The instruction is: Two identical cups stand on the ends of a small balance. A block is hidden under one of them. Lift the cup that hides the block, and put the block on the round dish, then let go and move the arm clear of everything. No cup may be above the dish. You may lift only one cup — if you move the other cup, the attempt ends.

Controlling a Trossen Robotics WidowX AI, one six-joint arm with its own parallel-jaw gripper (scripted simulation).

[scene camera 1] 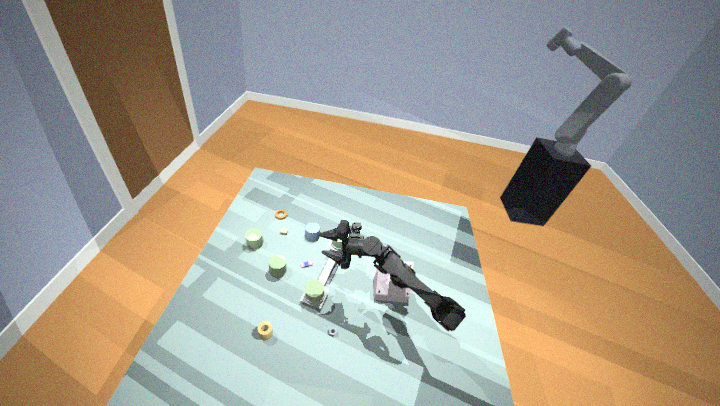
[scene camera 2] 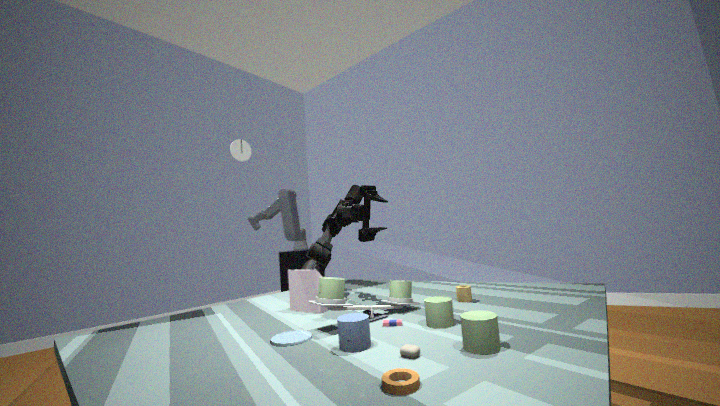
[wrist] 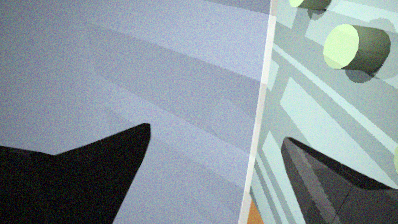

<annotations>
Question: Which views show the gripper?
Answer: Scene camera 1, scene camera 2 and the wrist view: all of them.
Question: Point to a cup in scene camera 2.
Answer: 480, 330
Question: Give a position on a cup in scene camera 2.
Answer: At 439, 313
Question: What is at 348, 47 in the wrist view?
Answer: A cup.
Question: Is the gripper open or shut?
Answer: Open.
</annotations>
